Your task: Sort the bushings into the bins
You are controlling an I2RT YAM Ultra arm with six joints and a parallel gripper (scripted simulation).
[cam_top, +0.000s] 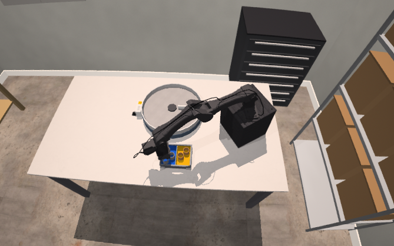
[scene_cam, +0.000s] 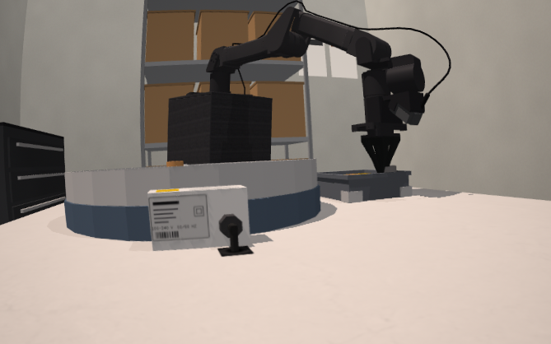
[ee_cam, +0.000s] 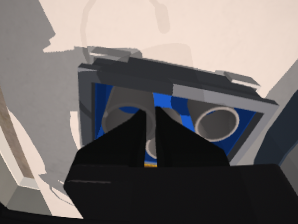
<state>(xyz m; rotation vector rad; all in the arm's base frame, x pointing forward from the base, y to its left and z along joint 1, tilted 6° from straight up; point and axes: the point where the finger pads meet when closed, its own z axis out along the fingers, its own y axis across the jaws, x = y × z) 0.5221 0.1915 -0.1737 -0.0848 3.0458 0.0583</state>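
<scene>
Now: the blue bin 40 mm below my hand, 20 mm to the right of it and 20 mm behind it. Also, from my hand: yellow bin (110 mm behind, 40 mm below, 10 mm to the right); round grey turntable (370 mm to the right, 50 mm behind).
</scene>
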